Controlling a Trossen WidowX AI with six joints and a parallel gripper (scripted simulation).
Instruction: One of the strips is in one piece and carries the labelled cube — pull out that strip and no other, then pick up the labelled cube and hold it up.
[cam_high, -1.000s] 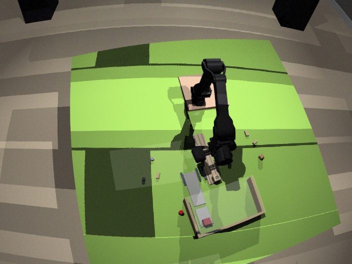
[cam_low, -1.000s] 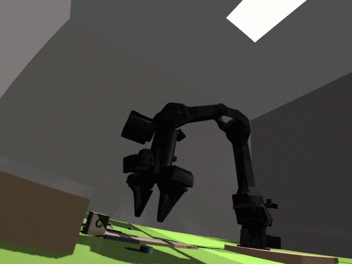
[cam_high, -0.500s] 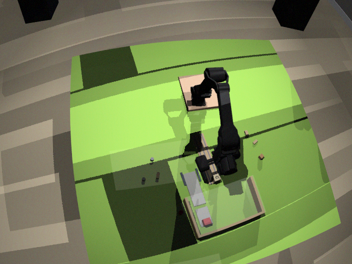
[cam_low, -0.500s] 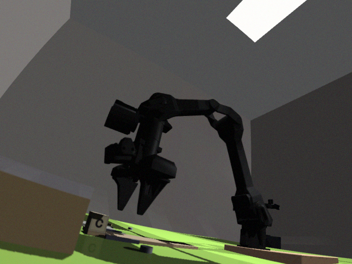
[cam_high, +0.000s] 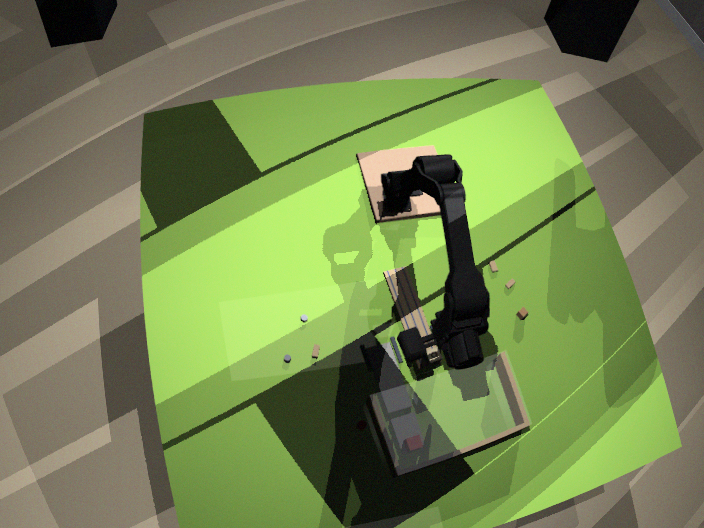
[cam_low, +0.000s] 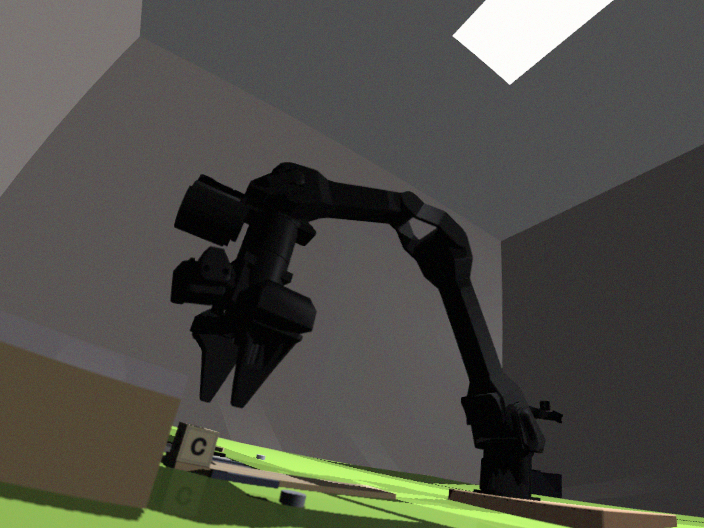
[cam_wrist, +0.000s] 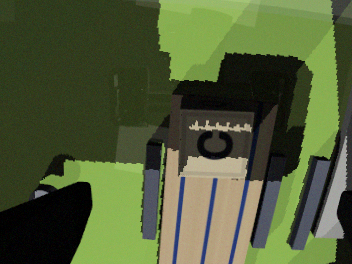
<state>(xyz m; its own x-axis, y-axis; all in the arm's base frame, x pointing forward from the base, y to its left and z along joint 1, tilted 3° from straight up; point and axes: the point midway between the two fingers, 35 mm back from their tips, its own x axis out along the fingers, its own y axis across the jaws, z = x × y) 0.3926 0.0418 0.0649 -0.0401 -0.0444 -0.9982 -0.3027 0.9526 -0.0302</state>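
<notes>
The labelled cube is 40 mm below my gripper tip and 10 mm ahead of it. Also, from my gripper tip: grey disc 80 mm to the left, 70 mm behind, 60 mm below; then red knob 160 mm to the right, 160 mm ahead, 50 mm below; then tan strip 90 mm behind, 60 mm below, 30 mm to the right.
</notes>
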